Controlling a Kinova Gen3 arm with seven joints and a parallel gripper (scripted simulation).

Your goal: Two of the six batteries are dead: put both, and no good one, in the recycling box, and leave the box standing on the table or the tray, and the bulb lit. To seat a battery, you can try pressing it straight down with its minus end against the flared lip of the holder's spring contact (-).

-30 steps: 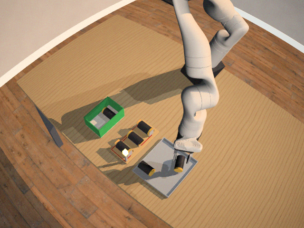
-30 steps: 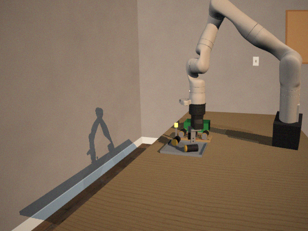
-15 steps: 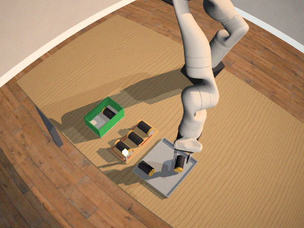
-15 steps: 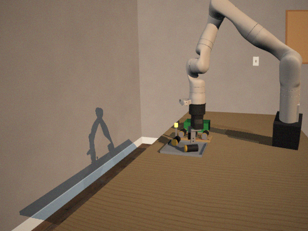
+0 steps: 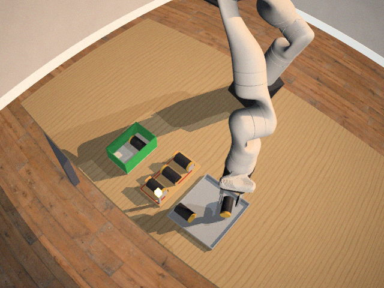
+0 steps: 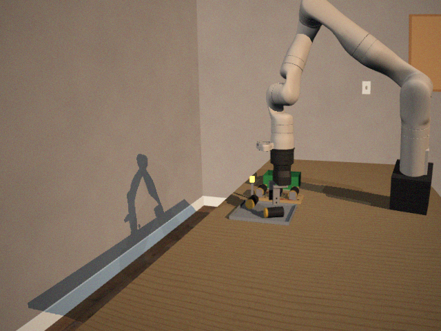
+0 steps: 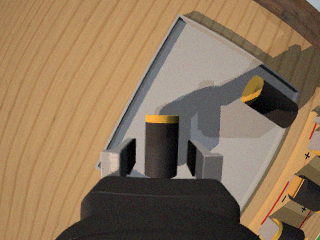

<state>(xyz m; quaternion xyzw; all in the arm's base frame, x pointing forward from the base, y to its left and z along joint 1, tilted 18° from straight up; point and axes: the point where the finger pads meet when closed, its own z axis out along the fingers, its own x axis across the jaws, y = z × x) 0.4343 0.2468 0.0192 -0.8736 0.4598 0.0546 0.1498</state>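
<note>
Now: the grey tray 70 mm below my hand, 40 mm ahead of it and 30 mm to the right of it. From my hand the other things lie so: green recycling box 370 mm to the right, 90 mm ahead, 60 mm below.
</note>
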